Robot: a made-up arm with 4 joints.
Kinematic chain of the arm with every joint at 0, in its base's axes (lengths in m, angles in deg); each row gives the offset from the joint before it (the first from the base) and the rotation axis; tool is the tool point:
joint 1: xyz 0 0 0.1 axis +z
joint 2: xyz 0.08 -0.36 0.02 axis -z
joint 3: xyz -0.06 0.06 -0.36 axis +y
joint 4: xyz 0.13 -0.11 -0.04 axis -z
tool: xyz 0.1 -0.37 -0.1
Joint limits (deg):
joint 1: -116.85..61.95
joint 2: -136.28..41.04
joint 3: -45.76..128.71
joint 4: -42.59..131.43
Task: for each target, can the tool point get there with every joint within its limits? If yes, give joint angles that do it. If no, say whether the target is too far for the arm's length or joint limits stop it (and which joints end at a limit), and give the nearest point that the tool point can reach.
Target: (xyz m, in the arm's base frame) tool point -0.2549 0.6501 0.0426
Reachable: no: joint limits stop it (at a limit: joint 1, joint 2) | nearest point -0.3159 0.4729 -0.0993 | short by 0.235 m
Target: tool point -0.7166 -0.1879 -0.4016
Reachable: yes | joints -82.45 -21.31 -14.62 52.69
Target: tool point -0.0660 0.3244 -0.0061
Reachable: no: joint limits stop it (at a limit: joint 1, joint 2) | nearest point -0.1291 0.2882 -0.0627 | short by 0.092 m
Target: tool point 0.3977 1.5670 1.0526
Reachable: no: too far | nearest point 0.3665 0.3398 -0.0124 | short by 1.625 m
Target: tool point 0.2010 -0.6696 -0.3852
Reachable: yes | joints -27.54 -81.92 26.21 28.04
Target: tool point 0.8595 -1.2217 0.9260
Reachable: no: too far | nearest point 0.4646 -0.6603 -0.0124 | short by 1.163 m
